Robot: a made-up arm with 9 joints. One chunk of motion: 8 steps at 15 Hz.
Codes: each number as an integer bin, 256 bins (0 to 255) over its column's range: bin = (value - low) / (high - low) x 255, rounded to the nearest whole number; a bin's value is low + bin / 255 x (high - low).
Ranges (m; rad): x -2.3..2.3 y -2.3..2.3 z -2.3..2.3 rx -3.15..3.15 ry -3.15..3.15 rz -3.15..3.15
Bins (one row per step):
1: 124 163 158 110 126 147
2: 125 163 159 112 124 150
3: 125 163 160 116 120 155
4: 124 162 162 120 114 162
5: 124 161 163 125 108 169
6: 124 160 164 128 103 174
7: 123 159 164 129 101 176
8: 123 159 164 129 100 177
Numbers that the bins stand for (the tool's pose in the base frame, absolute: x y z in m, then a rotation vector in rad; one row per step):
1: -0.0631 0.6404 0.5502 -0.4324 -0.0371 0.4818
2: -0.0451 0.6404 0.5682 -0.3829 -0.0865 0.5559
3: -0.0451 0.6404 0.5863 -0.2841 -0.1853 0.6794
4: -0.0631 0.6224 0.6224 -0.1853 -0.3335 0.8524
5: -0.0631 0.6043 0.6404 -0.0618 -0.4818 1.0253
6: -0.0631 0.5863 0.6584 0.0124 -0.6053 1.1488
7: -0.0812 0.5682 0.6584 0.0371 -0.6547 1.1982
8: -0.0812 0.5682 0.6584 0.0371 -0.6794 1.2229

